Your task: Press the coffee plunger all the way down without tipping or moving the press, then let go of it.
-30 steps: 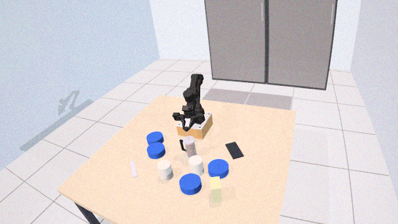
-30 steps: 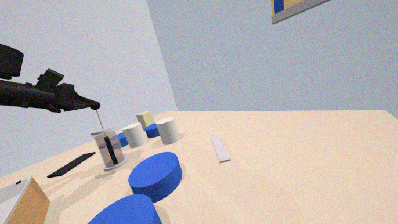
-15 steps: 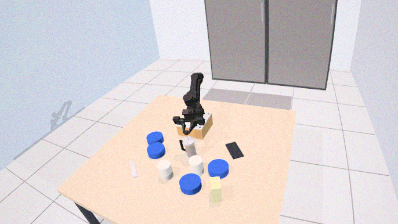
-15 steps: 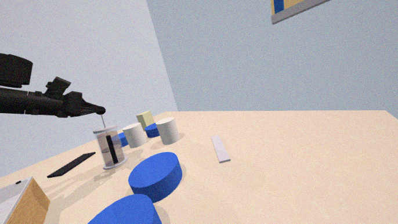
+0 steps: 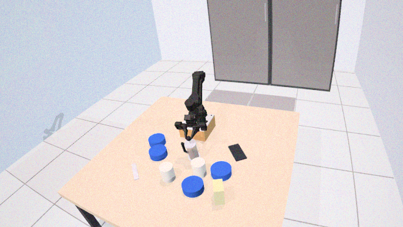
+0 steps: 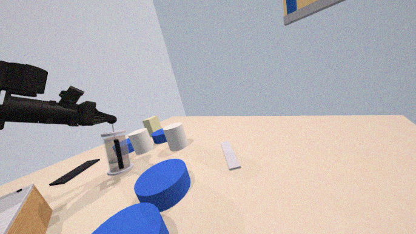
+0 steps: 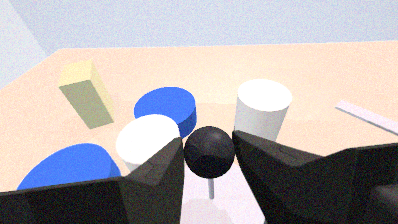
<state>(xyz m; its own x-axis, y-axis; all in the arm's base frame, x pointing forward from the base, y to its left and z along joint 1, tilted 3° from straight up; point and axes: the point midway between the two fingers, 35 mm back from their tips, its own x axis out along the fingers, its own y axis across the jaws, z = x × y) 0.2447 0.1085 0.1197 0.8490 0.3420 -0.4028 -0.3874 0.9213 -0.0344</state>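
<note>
Now: gripper tip 9 cm above the coffee press, 2 cm to the left of it and 2 cm past it. From my gripper tip the other things lie so: black flat slab: 21 cm behind, 20 cm to the left, 18 cm below; then pale yellow block: 29 cm to the left, 15 cm ahead, 13 cm below.
</note>
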